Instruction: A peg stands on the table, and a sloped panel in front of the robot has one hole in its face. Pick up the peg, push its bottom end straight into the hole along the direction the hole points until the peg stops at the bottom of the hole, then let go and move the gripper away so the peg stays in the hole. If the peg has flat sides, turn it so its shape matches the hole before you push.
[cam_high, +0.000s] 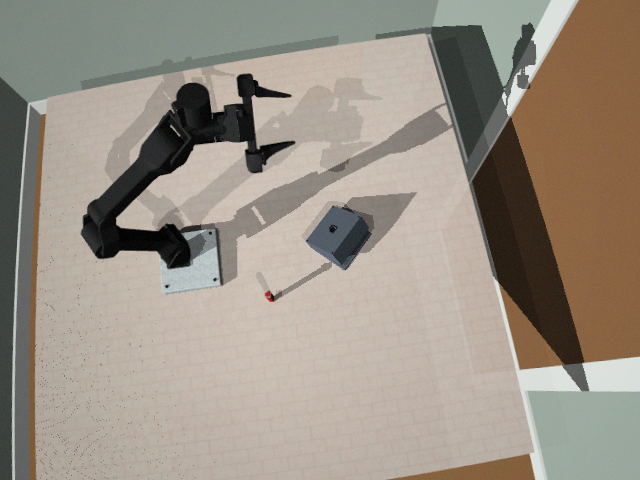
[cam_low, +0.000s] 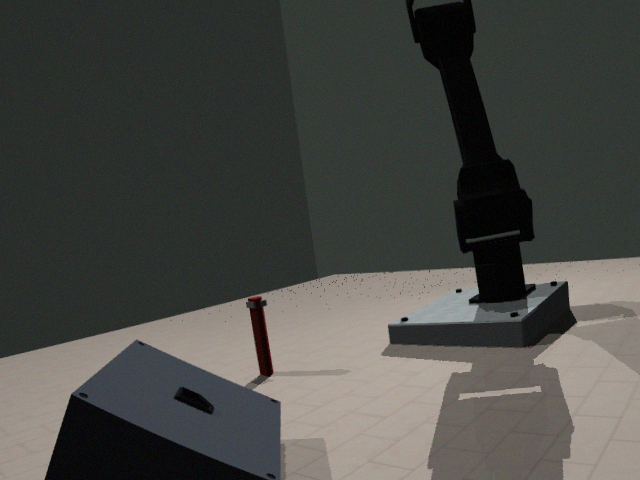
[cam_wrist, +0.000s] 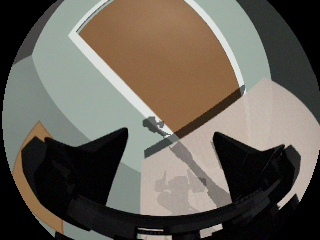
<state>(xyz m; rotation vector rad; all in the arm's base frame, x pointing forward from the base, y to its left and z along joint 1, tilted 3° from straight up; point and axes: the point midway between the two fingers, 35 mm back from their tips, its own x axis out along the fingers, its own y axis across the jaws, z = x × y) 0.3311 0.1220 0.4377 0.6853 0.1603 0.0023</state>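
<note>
Now: the peg 39 cm below my gripper tip, 26 cm to the right of it and 14 cm behind it. From my gripper tip the other things lie so: sloped panel 42 cm below, 12 cm to the right, 6 cm ahead.
</note>
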